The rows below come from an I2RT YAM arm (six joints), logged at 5 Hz.
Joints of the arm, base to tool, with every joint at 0 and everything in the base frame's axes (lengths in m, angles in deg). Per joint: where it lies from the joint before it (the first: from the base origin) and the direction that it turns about. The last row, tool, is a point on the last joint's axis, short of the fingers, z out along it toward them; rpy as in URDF.
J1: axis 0 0 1 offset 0.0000 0.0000 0.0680
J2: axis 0 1 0 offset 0.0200 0.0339 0.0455
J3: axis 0 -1 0 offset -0.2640 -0.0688 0.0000
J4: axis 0 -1 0 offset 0.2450 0.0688 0.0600
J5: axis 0 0 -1 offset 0.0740 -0.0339 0.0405
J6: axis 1 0 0 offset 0.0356 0.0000 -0.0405
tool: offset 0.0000 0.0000 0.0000 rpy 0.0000 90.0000 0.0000
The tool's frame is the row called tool.
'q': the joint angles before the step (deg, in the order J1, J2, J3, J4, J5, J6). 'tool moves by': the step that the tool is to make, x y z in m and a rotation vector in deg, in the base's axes. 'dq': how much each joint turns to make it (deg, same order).
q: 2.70 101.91 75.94 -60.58 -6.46 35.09
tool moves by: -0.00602 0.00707 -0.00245 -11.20 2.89 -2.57
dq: 2.53 0.39 -0.02 -3.19 11.12 4.77
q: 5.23 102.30 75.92 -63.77 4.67 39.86
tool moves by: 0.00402 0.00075 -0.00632 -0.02 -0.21 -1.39
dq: 0.07 1.14 -0.06 1.29 0.04 1.47
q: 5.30 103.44 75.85 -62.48 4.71 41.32
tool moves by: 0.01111 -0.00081 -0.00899 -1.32 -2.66 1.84
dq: -0.15 1.72 0.03 4.42 1.51 -2.04
